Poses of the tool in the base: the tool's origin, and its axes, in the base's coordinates. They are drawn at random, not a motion.
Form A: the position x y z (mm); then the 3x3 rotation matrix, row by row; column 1 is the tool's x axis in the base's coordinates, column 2 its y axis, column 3 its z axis. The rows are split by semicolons.
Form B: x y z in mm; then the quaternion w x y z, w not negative. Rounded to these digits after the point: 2 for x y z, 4 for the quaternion.
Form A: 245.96 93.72 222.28; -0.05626 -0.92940 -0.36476; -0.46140 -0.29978 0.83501; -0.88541 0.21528 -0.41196
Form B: 245.96 93.72 222.28 0.2408 -0.6433 0.5405 0.4858
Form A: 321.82 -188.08 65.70; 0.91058 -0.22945 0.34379; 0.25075 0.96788 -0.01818; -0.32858 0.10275 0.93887
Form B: 321.82 -188.08 65.70 0.9769 0.0309 0.1721 0.1229
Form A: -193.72 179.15 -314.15; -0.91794 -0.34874 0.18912; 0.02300 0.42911 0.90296; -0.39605 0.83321 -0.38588
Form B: -193.72 179.15 -314.15 0.1770 -0.0985 0.8266 0.5251
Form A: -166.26 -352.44 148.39; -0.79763 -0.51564 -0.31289; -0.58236 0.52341 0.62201; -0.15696 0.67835 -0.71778
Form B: -166.26 -352.44 148.39 0.0447 0.3149 -0.8716 -0.3730
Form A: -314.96 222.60 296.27; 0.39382 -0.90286 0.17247; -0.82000 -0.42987 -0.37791; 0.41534 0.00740 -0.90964
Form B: -314.96 222.60 296.27 0.1165 0.8266 -0.5210 0.1778
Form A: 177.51 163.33 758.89; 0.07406 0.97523 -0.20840; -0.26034 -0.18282 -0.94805; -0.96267 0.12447 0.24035
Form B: 177.51 163.33 758.89 0.5319 0.5041 0.3545 -0.5808
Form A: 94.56 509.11 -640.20; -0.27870 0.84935 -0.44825; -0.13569 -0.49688 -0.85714; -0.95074 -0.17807 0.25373
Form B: 94.56 509.11 -640.20 0.3457 0.4910 0.3633 -0.7123
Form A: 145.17 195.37 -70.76; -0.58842 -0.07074 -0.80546; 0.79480 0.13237 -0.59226; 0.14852 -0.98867 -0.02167
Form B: 145.17 195.37 -70.76 0.3613 -0.2743 -0.6600 0.5988
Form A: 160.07 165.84 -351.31; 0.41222 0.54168 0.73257; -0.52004 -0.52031 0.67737; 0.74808 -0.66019 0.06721
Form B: 160.07 165.84 -351.31 0.4897 -0.6829 -0.0079 -0.5421
